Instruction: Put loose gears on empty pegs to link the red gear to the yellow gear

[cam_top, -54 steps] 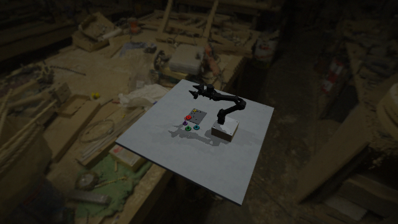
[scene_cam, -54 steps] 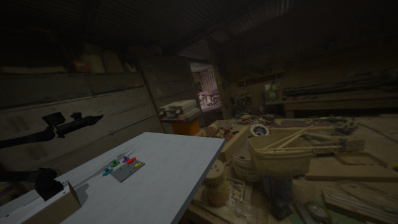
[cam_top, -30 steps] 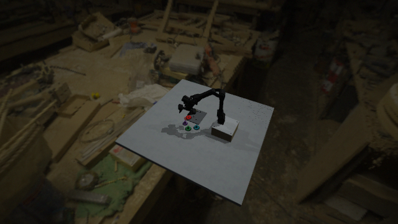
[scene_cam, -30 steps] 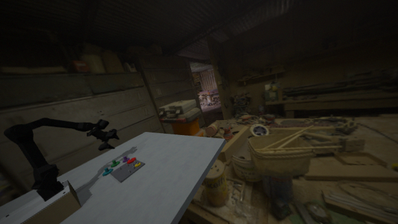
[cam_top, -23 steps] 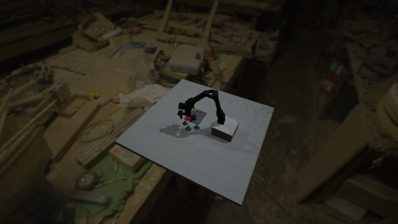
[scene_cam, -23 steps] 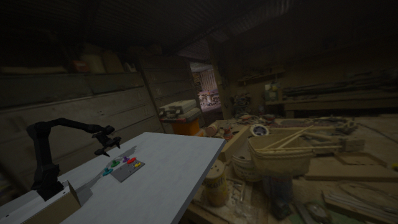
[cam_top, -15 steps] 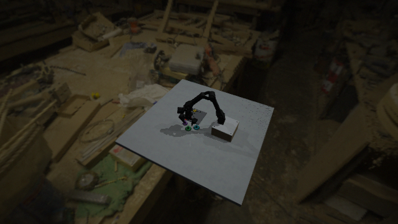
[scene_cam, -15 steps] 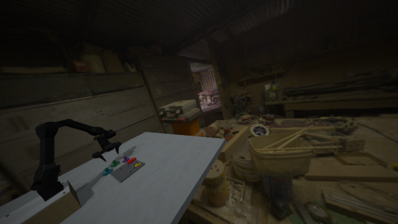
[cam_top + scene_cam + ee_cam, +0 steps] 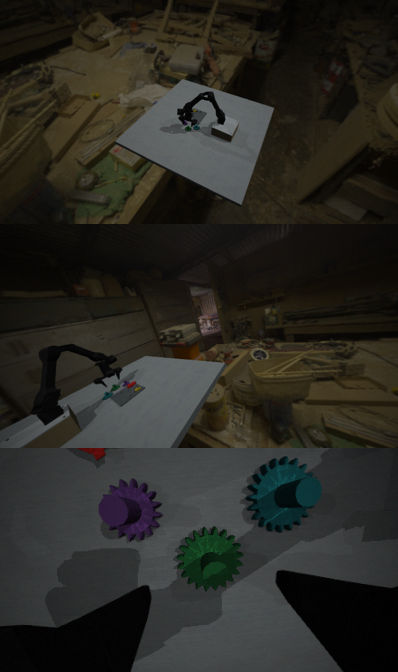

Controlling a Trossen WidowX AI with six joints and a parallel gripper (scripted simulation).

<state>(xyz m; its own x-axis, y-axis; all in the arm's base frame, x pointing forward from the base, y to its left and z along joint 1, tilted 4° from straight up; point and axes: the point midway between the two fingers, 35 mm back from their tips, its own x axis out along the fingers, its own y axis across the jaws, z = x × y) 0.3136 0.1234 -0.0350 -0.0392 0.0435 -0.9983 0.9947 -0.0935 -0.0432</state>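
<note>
Now: gripper tip 4 cm above the green gear. Round my gripper tip: purple gear (6 cm ahead, 6 cm to the right, 4 cm below); red gear (6 cm ahead, 15 cm to the right, 4 cm below); teal gear (8 cm behind, 5 cm to the right, 4 cm below).
</note>
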